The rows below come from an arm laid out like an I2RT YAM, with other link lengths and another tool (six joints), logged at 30 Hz.
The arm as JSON. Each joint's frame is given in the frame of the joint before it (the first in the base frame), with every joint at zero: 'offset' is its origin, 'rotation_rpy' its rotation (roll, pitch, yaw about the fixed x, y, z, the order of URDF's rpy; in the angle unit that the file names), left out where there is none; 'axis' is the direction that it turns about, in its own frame. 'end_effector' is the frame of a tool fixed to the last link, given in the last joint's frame.
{
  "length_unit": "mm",
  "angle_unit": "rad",
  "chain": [
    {
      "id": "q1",
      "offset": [
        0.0,
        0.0,
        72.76
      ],
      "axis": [
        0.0,
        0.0,
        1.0
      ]
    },
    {
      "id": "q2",
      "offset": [
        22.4,
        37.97,
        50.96
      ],
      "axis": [
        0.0,
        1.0,
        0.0
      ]
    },
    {
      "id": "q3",
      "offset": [
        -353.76,
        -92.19,
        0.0
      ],
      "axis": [
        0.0,
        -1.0,
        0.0
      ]
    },
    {
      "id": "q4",
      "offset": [
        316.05,
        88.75,
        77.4
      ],
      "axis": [
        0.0,
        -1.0,
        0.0
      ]
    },
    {
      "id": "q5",
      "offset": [
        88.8,
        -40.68,
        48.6
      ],
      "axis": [
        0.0,
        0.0,
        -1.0
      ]
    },
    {
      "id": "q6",
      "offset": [
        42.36,
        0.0,
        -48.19
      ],
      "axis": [
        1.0,
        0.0,
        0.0
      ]
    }
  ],
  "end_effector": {
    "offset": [
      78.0,
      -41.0,
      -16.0
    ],
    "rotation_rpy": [
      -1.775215,
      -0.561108,
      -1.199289
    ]
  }
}
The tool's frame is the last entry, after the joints.
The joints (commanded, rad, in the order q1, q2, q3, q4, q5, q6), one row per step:
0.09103 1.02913 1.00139 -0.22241 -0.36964 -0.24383
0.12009 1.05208 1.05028 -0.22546 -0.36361 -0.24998
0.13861 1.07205 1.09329 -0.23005 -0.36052 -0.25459
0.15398 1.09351 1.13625 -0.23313 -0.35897 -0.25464
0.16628 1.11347 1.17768 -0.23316 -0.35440 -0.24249
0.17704 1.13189 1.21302 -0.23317 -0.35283 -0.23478
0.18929 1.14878 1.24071 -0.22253 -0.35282 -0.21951
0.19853 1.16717 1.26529 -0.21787 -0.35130 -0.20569
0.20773 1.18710 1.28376 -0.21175 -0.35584 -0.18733
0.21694 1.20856 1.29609 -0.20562 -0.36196 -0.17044
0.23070 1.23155 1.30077 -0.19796 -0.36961 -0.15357
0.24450 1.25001 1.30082 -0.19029 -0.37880 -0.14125
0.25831 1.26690 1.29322 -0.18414 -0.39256 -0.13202
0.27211 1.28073 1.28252 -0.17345 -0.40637 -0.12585
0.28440 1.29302 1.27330 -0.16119 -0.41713 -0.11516
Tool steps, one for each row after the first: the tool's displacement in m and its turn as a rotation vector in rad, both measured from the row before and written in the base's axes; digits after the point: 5 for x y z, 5 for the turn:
0.00552 0.01059 0.01738 -0.00432 -0.02569 0.02456
0.00452 0.00719 0.01478 -0.00225 -0.02054 0.01644
0.00489 0.00645 0.01420 0.00234 -0.01829 0.01386
0.00443 0.00501 0.01390 0.01299 -0.01532 0.00577
0.00408 0.00483 0.01134 0.00922 -0.01285 0.00805
0.00404 0.00578 0.00975 0.01689 -0.01331 0.01022
0.00480 0.00462 0.00624 0.01362 -0.00353 0.00611
0.00568 0.00573 0.00247 0.01693 0.00522 0.01169
0.00666 0.00629 -0.00140 0.01417 0.01219 0.01345
0.00724 0.00878 -0.00585 0.01246 0.01995 0.01941
0.00550 0.00879 -0.00641 0.00865 0.01778 0.02137
0.00476 0.00939 -0.01010 0.00474 0.02374 0.02615
0.00357 0.00923 -0.00946 0.00334 0.01774 0.02649
0.00295 0.00814 -0.00797 0.00737 0.01618 0.02116

